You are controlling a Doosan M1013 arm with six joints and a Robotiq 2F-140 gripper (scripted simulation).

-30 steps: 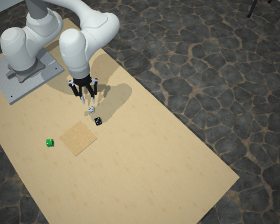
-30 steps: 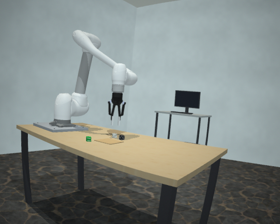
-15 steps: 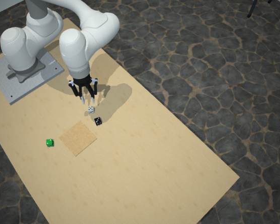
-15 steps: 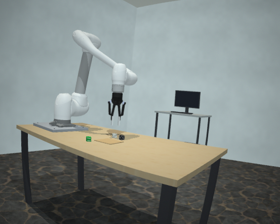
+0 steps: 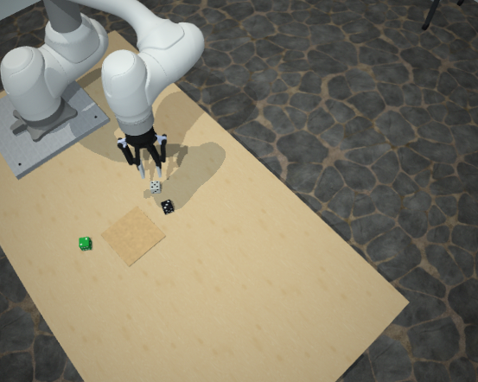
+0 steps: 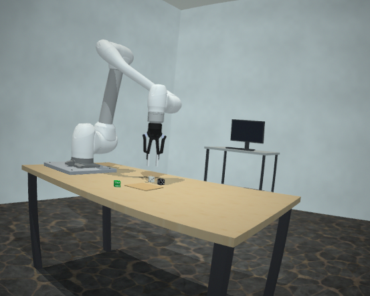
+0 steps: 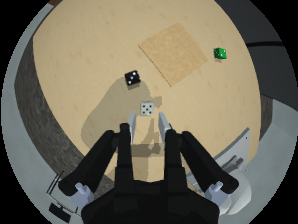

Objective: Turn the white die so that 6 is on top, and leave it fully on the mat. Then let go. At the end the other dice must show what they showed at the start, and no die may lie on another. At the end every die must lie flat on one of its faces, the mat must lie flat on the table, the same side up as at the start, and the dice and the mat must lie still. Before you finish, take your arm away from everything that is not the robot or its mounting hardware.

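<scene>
My gripper is now 100 mm above the white die. Also, from my hand: green die 270 mm to the right, 100 mm below, 10 mm ahead; tan mat 150 mm to the right, 120 mm below, 80 mm ahead; black die 100 mm below, 80 mm ahead, 20 mm to the right.
</scene>
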